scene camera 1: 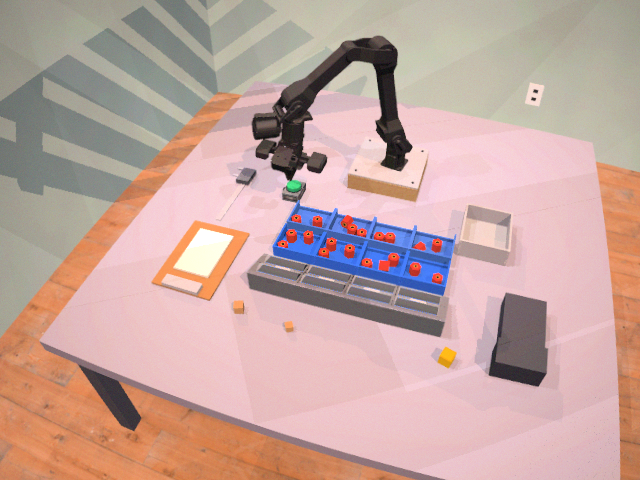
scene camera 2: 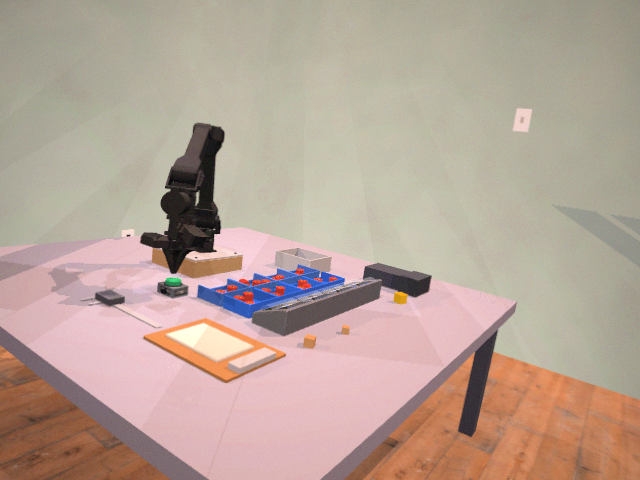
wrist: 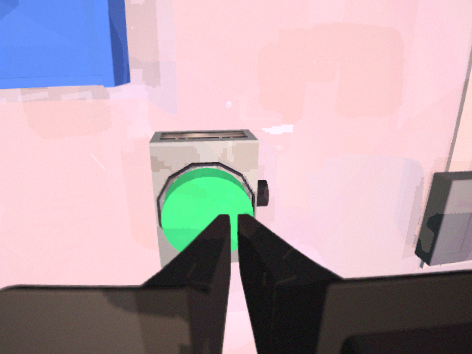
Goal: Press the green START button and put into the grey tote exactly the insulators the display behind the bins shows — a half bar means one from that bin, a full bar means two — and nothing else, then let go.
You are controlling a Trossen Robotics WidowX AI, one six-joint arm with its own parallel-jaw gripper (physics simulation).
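Note:
The green START button [scene camera 1: 294, 185] [scene camera 2: 173, 281] [wrist: 200, 205] sits on its small grey box. My gripper [scene camera 1: 290, 177] [scene camera 2: 174, 271] [wrist: 233, 225] is shut and empty, its fingertips a little above the button, over its right part in the wrist view. Red insulators [scene camera 1: 349, 251] [scene camera 2: 280, 290] stand or lie in the blue bins [scene camera 1: 316, 256] [scene camera 2: 238, 307] [wrist: 117, 45], two rows of compartments. The grey display [scene camera 1: 346, 304] [scene camera 2: 325, 308] lies along the bins; its four windows show no readable bars. The grey tote [scene camera 1: 483, 251] [scene camera 2: 294, 261] is empty in scene camera 1.
A black block [scene camera 1: 521, 338] [scene camera 2: 397, 279] and a yellow cube [scene camera 1: 447, 357] [scene camera 2: 400, 297] are beyond the display's end. Two small orange cubes, an orange clipboard [scene camera 1: 219, 279] [scene camera 2: 206, 369] and a caliper-like tool [scene camera 1: 246, 176] [scene camera 2: 109, 297] [wrist: 450, 217] lie on the table.

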